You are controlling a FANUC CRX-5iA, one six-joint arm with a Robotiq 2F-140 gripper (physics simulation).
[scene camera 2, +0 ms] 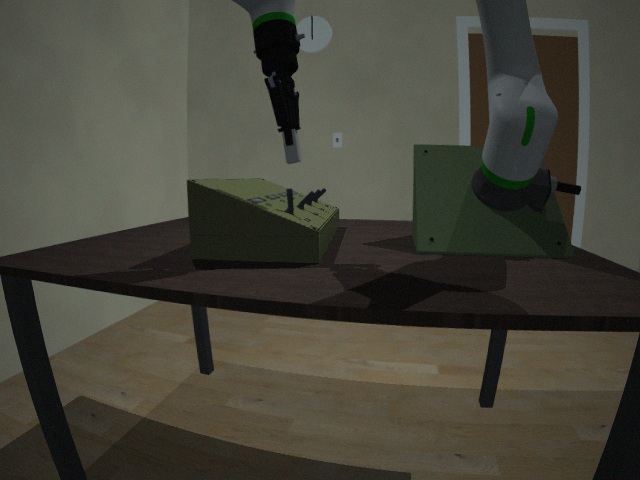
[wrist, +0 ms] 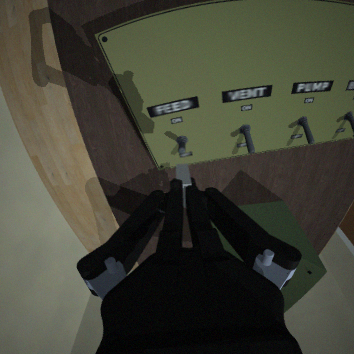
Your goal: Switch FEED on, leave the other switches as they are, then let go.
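Pixels of known places: gripper, between the fingertips: (scene camera 2: 294, 162) (wrist: 181, 172); arm's base, origin of its link: (scene camera 2: 501, 188).
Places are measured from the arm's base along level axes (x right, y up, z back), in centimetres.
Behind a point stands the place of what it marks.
Note:
The FEED switch lever (scene camera 2: 290, 200) {x -26.1, y -2.9, z -43.6 cm} (wrist: 182, 145) {x -25.4, y -1.4, z -44.5 cm} stands upright in the scene view, leaning toward its ON side compared with its neighbours. The VENT lever (wrist: 248, 138) {x -13.8, y -3.0, z -45.8 cm} and PUMP lever (wrist: 306, 130) {x -2.4, y -3.1, z -48.4 cm} lean the other way, toward the panel's low edge. They sit on the sloped green-yellow console (scene camera 2: 253, 232) {x -33.7, y -8.4, z -47.7 cm} (wrist: 195, 60) {x -24.1, y -0.5, z -57.4 cm}. My gripper (scene camera 2: 292, 161) {x -25.4, y 4.8, z -43.0 cm} (wrist: 181, 172) {x -25.4, y 4.8, z -43.0 cm} is shut and empty. Its tips are above the FEED lever in the scene view, with a visible gap between them. In the wrist view they show just below that lever, hiding no part of it that I can make out.
The console stands on the dark table (scene camera 2: 258, 289) {x -47.8, y -14.1, z -38.4 cm}. A green block (scene camera 2: 439, 201) {x -5.8, y -3.6, z -15.1 cm} (wrist: 272, 230) {x -0.4, y -2.7, z -21.5 cm} stands at the right behind part of the arm (scene camera 2: 516, 129) {x -19.6, y 11.4, z -0.4 cm}. Another switch lever (wrist: 350, 120) {x 9.0, y -3.9, z -51.8 cm} is cut off at the wrist view's right edge. A door and a clock are in the background.

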